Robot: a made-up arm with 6 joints. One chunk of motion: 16 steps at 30 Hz.
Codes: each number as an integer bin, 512 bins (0 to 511) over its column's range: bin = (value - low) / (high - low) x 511, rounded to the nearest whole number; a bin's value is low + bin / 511 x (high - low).
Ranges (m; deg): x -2.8..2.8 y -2.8..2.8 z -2.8..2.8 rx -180..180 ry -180..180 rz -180..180
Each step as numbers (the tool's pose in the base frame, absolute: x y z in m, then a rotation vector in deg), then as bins.
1 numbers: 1.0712 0.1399 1.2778 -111.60 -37.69 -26.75
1 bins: 353 268 372 97 202 218
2 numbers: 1.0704 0.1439 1.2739 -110.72 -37.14 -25.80
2 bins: 353 269 372 98 203 219
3 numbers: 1.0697 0.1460 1.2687 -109.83 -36.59 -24.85
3 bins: 353 269 371 100 204 220
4 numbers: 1.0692 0.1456 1.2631 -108.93 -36.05 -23.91
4 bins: 353 269 371 101 204 222
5 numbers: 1.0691 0.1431 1.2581 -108.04 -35.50 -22.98
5 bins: 353 269 370 102 205 223
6 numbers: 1.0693 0.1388 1.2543 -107.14 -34.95 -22.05
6 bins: 353 268 370 103 206 224
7 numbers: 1.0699 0.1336 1.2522 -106.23 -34.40 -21.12
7 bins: 353 268 370 105 207 226
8 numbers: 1.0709 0.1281 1.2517 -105.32 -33.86 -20.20
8 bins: 353 267 370 106 207 227
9 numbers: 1.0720 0.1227 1.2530 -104.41 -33.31 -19.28
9 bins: 353 267 370 107 208 228
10 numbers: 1.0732 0.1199 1.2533 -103.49 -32.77 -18.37
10 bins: 353 266 370 109 209 229
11 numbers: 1.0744 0.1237 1.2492 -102.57 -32.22 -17.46
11 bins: 354 267 369 110 210 231
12 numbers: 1.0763 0.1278 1.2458 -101.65 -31.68 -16.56
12 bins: 354 267 369 111 211 232
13 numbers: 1.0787 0.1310 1.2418 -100.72 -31.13 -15.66
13 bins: 354 267 369 113 211 233
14 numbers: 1.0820 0.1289 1.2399 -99.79 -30.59 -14.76
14 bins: 354 267 369 114 212 235
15 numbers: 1.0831 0.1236 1.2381 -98.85 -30.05 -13.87
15 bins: 354 267 368 115 213 236
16 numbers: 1.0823 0.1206 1.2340 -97.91 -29.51 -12.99
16 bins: 354 267 368 117 214 237
